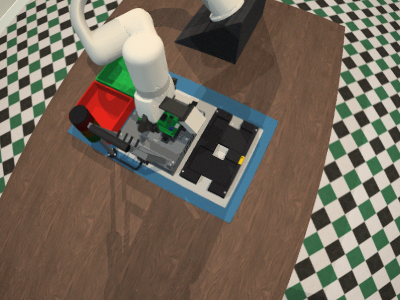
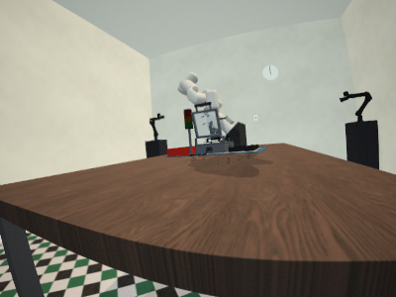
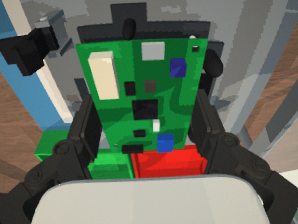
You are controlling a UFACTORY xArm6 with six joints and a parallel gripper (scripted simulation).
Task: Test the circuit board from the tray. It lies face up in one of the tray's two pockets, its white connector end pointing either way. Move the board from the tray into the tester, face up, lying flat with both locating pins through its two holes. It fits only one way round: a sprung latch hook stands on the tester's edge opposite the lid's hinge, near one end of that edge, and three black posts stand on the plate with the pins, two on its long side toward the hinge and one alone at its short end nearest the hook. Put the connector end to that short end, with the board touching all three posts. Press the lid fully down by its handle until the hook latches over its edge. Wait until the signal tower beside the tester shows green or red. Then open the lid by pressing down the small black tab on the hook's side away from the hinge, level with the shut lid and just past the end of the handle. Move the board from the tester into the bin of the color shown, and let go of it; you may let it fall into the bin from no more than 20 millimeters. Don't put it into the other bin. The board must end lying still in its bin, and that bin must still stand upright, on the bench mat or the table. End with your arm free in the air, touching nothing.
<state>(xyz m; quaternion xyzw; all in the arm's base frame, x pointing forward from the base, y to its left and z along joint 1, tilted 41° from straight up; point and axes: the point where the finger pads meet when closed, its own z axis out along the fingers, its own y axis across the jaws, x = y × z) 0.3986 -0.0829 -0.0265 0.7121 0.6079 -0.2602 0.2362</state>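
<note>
The green circuit board lies right at my hand. Also, from my hand: black nest (10 mm ahead, 10 mm to the left, 20 mm below); clear lid (120 mm ahead, 20 mm to the right, 90 mm above); latch hook (50 mm behind, 70 mm to the left).
</note>
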